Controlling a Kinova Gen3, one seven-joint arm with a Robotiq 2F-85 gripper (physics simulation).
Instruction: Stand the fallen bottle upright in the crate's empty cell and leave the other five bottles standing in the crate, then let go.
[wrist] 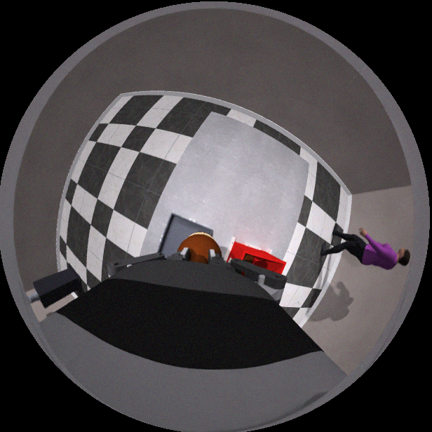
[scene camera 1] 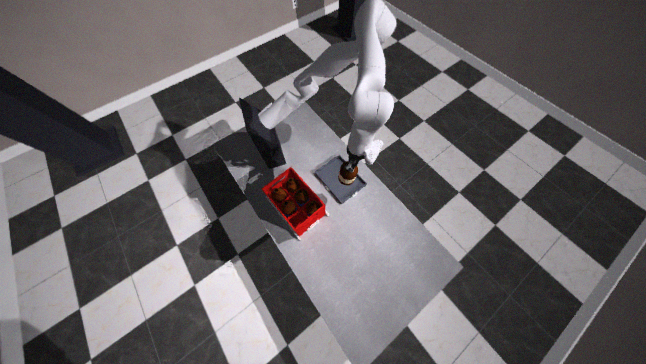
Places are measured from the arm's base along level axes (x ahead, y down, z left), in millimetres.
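Pixels of known places: gripper, fingertip midpoint: (scene camera 1: 352, 167); arm's base, link origin: (scene camera 1: 265, 121).
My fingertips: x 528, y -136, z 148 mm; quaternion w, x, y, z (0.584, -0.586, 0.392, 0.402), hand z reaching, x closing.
Note:
Ahead of a thing's pixels: the offset from my fingertips to its middle. "*": to the spot under its first point. Level surfaces: height alone.
My gripper (scene camera 1: 353, 160) (wrist: 198, 255) is shut on a brown bottle @(dy +42, dx -13, dz -4 mm) (scene camera 1: 348, 173) (wrist: 199, 246) with a cream band low on its body. The bottle looks roughly upright, neck up in the fingers, over the grey tray @(* dy +382, dx -159, dz +16 mm) (scene camera 1: 330, 176) (wrist: 176, 234); I cannot tell whether its base touches the tray. The red crate @(* dy +357, dx +20, dz -220 mm) (scene camera 1: 314, 222) (wrist: 243, 250) stands beside the tray. Five brown bottles stand in it, among them one bottle @(dy +302, dx -198, dz -297 mm) (scene camera 1: 278, 194) at its left and one @(dy +302, dx -33, dz -190 mm) (scene camera 1: 312, 207) at its right. The empty cell @(* dy +380, dx -44, dz -284 mm) (scene camera 1: 298, 220) is at the crate's near corner. In the wrist view the gripper body hides part of the crate.
Crate and tray stand on a pale grey mat @(dy +388 mm) (scene camera 1: 370, 250) (wrist: 235, 160) with a narrow gap between them. A dark slanted panel (scene camera 1: 265, 137) stands behind the crate. A dark post (scene camera 1: 50, 125) is at the far left. A person in purple (wrist: 378, 255) is near the wall.

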